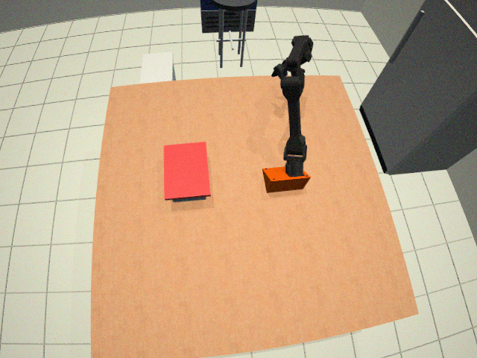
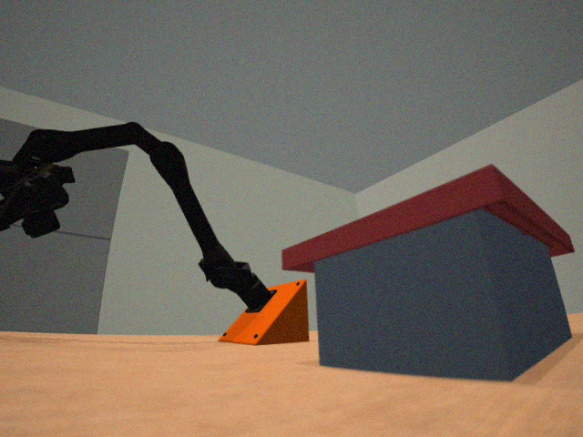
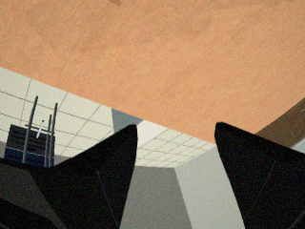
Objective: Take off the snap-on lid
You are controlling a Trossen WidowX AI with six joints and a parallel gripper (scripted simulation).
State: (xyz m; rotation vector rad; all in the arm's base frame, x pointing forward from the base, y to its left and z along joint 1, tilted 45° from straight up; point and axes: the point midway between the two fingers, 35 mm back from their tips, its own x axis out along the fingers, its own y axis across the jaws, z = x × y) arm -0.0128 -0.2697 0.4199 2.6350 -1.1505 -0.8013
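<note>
Now: gripper tip 43 cm short of the red lid, 44 cm to the right of it and 6 cm above it. Round my gripper tip: blue storage box 43 cm ahead, 44 cm to the left, 11 cm below.
</note>
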